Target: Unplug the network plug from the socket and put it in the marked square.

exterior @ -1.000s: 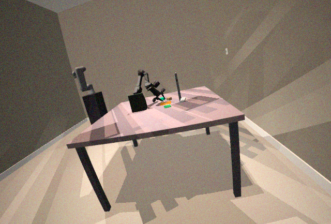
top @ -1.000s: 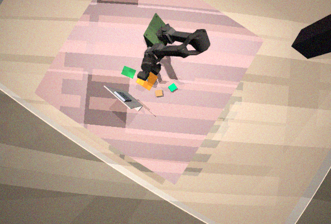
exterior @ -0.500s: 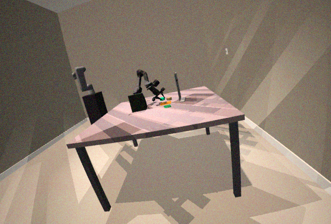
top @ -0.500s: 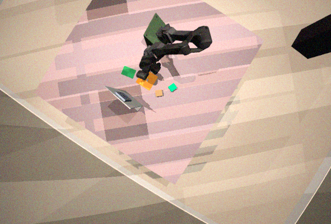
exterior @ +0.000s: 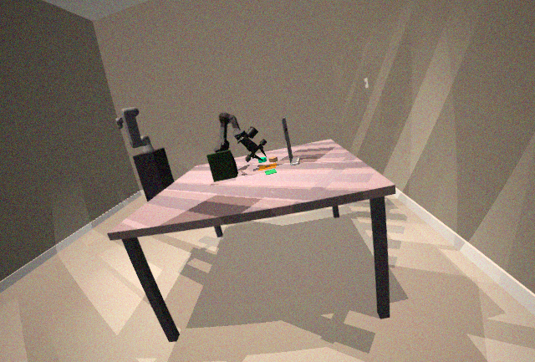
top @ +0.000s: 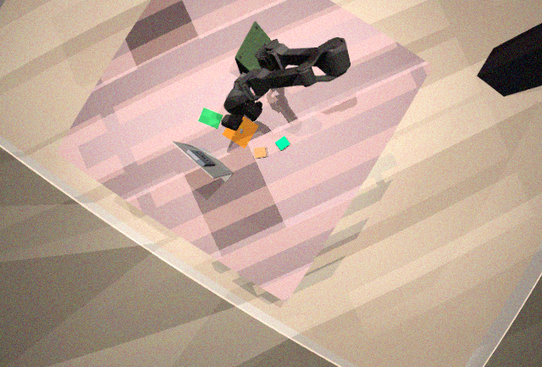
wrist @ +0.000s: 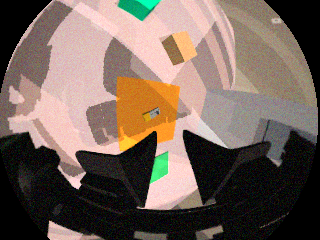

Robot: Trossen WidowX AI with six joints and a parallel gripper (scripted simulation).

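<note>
My gripper tip is now 1 cm to the right of the network plug and 5 cm above it. From my gripper tip the other things lie so: orange marked square (1 cm ahead, 1 cm to the left, 6 cm below); then flat green patch (4 cm ahead, 14 cm to the right, 6 cm below); then tan cube (4 cm ahead, 14 cm to the left, 5 cm below).
</note>
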